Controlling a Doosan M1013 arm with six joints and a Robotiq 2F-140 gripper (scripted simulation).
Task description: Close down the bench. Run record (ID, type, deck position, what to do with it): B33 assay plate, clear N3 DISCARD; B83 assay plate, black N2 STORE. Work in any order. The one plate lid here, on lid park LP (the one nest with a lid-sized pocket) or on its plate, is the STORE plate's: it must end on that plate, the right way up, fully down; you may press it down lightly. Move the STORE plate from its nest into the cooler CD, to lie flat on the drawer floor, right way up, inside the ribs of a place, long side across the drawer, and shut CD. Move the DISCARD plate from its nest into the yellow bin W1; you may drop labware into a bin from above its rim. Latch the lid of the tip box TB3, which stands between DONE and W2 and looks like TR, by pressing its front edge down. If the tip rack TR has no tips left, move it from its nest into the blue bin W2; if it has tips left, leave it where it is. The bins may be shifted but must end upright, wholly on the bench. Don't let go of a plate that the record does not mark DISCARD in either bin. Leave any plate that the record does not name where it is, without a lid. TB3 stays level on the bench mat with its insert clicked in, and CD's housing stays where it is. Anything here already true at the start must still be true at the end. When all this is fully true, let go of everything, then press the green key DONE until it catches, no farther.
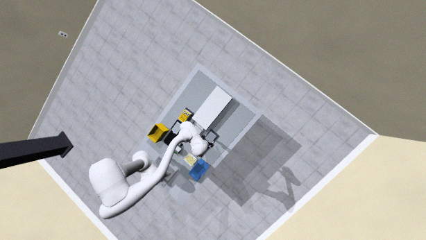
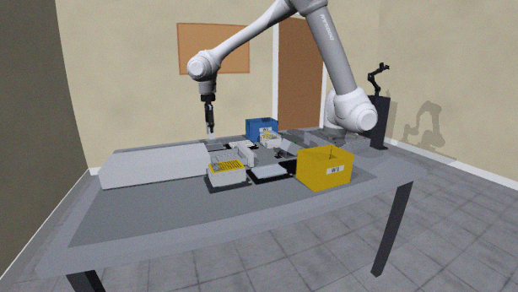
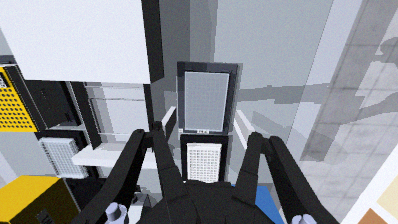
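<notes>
The see-through plate lid lies 80 mm below my hand. Round my hand: cooler CD (210 mm to the left, 90 mm ahead, 80 mm below); drawer (190 mm to the left, 90 mm below, 40 mm behind); black plate (90 mm below).
</notes>
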